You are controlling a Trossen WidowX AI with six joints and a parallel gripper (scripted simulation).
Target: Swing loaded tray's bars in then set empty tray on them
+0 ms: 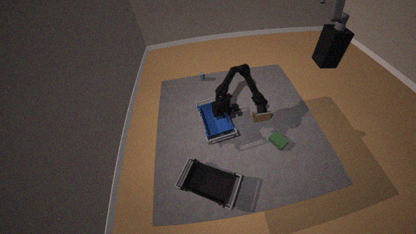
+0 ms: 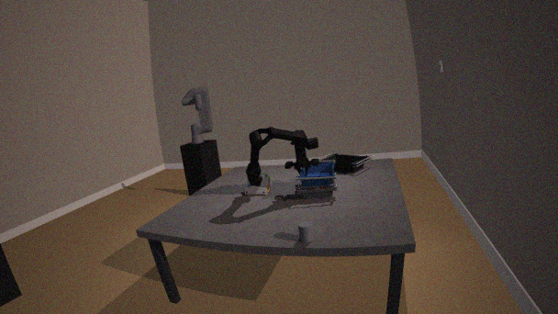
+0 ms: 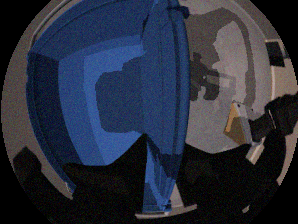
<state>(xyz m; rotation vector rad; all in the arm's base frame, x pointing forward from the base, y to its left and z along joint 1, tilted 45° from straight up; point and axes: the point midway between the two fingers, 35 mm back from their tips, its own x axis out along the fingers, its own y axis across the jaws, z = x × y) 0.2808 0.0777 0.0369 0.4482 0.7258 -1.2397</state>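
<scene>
Now: gripper tip 8 cm short of the blue tray, 3 cm below it and 2 cm to the right of it. From my gripper tip the other things lie so: green block: 37 cm behind, 19 cm to the left, 6 cm below.
</scene>
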